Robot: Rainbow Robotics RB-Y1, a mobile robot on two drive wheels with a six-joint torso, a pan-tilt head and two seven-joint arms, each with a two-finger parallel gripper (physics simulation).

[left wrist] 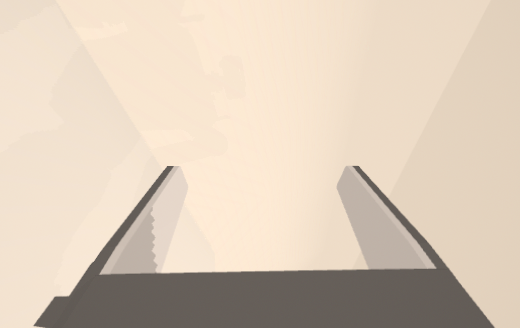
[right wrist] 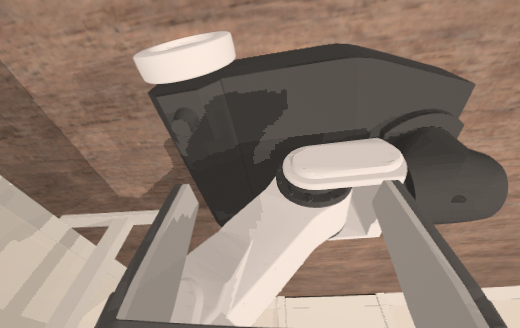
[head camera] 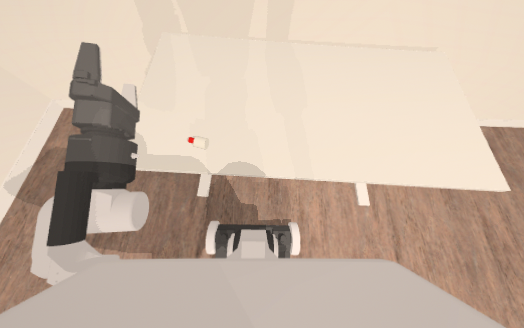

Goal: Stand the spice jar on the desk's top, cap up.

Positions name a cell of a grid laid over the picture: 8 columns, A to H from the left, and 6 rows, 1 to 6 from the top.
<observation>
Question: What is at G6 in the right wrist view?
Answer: My right gripper.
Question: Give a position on a white desk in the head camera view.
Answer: E3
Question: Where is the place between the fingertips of my left gripper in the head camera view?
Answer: B2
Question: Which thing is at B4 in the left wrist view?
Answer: A white desk.
</observation>
